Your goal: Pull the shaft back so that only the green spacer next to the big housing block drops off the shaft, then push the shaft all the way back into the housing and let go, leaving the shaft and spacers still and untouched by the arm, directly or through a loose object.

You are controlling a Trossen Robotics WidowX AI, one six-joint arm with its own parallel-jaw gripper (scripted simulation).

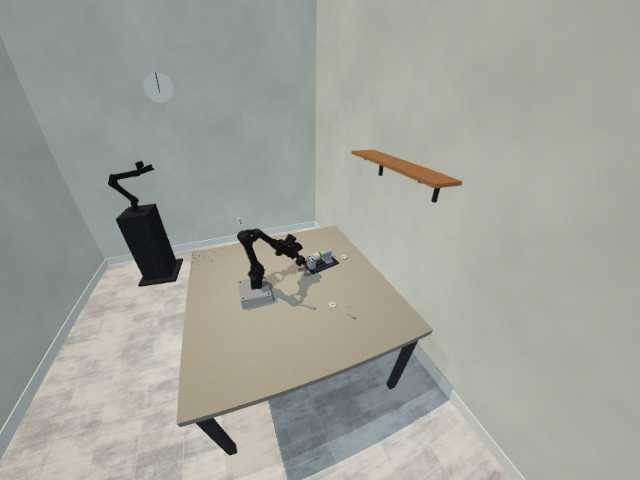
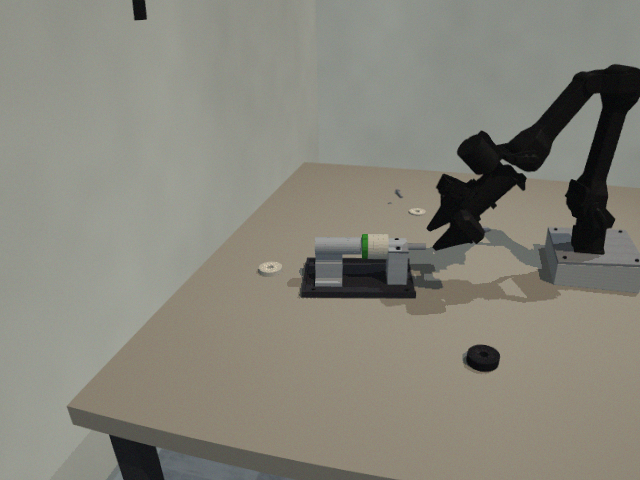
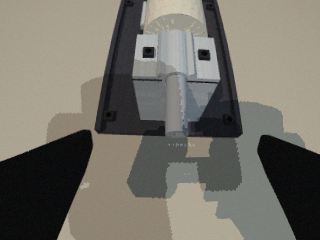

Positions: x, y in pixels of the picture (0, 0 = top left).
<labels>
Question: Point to a grey shaft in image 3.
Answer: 176, 116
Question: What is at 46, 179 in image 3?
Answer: The gripper.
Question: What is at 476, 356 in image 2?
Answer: A black ring.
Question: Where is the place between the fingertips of the gripper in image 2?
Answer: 430, 239
</labels>
